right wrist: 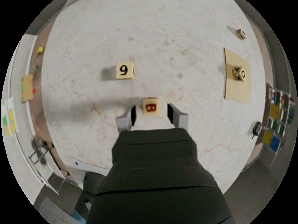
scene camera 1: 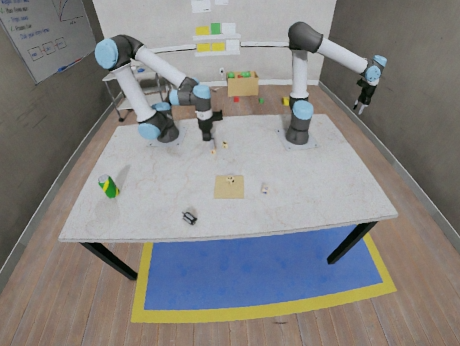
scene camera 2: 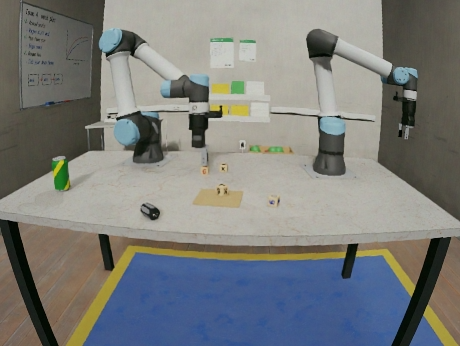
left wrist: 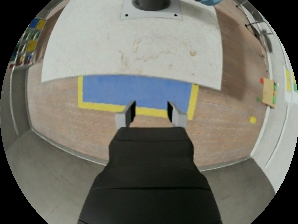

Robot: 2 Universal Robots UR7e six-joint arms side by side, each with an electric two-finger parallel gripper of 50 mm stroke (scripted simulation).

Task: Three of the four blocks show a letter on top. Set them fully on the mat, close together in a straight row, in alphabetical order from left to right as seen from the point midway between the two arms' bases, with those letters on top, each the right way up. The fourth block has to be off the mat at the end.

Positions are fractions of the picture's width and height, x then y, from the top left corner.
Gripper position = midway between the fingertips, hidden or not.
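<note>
From the left wrist view I get my left gripper (left wrist: 0.51,0.48), while the tan mat is out of frame in the left wrist view. The right wrist view shows me my right gripper (right wrist: 0.51,0.49), and there I see the mat (right wrist: 0.79,0.40) too.
</note>
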